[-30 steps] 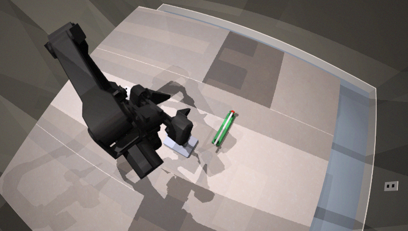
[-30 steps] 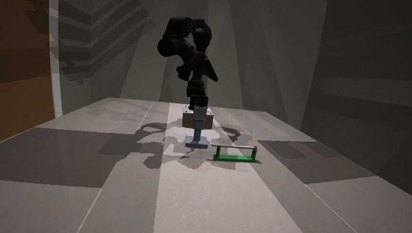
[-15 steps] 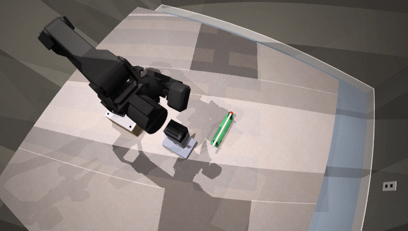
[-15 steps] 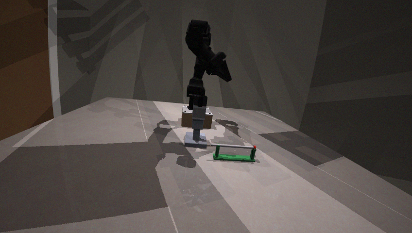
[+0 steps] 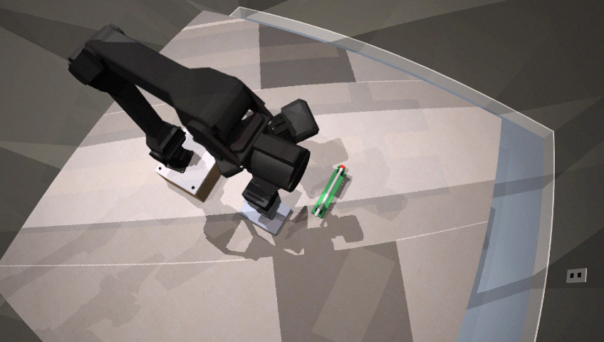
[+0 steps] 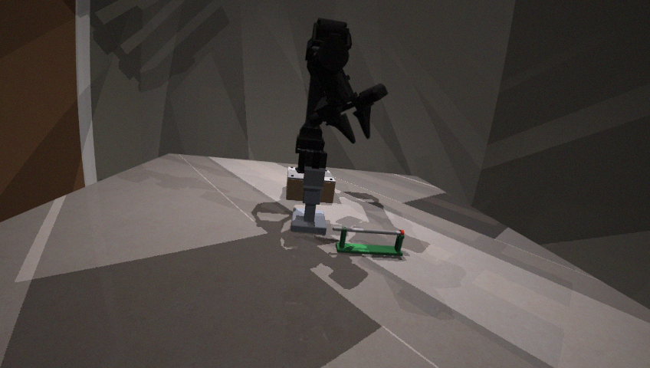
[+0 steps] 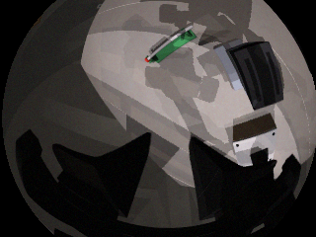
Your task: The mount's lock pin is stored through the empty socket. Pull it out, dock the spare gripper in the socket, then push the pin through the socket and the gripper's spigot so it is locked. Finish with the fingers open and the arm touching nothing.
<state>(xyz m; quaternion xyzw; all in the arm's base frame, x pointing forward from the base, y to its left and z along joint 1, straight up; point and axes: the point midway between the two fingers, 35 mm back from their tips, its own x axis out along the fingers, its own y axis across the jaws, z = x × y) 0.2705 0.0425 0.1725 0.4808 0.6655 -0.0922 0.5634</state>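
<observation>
Now: the green cradle 190 mm below my gripper tip and 120 mm ahead of it. Also, from my gripper tip: grey mount: 160 mm below, 100 mm to the right, 10 mm behind; then spare gripper: 100 mm to the right, 90 mm below.
</observation>
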